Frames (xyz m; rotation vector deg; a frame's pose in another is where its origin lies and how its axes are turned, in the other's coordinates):
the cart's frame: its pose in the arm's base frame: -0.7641 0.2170 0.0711 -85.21 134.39 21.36
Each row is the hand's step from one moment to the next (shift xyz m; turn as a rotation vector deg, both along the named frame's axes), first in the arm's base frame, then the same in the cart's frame.
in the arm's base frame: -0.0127 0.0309 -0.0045 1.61 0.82 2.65
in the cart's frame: -0.0184 0.0243 0.0144 -2.41 -1.01 -1.86
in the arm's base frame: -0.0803 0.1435 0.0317 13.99 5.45 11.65
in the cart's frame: -0.0989 0.1342 0.0162 -14.84 -9.95 -6.46
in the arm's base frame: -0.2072 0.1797 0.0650 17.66 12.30 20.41
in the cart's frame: -0.0922 0.2658 -0.0177 -25.55 -10.07 -11.21
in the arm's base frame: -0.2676 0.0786 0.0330 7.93 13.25 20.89
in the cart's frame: 0.0278 0.2770 -0.0369 -22.67 -0.82 -12.65
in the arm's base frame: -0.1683 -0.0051 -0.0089 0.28 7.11 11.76
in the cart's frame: 0.0745 0.1502 -0.0177 -10.82 3.19 -7.85
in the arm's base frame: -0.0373 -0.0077 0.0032 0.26 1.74 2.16
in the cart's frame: 0.0197 0.0308 -0.0112 -2.43 0.58 -1.24
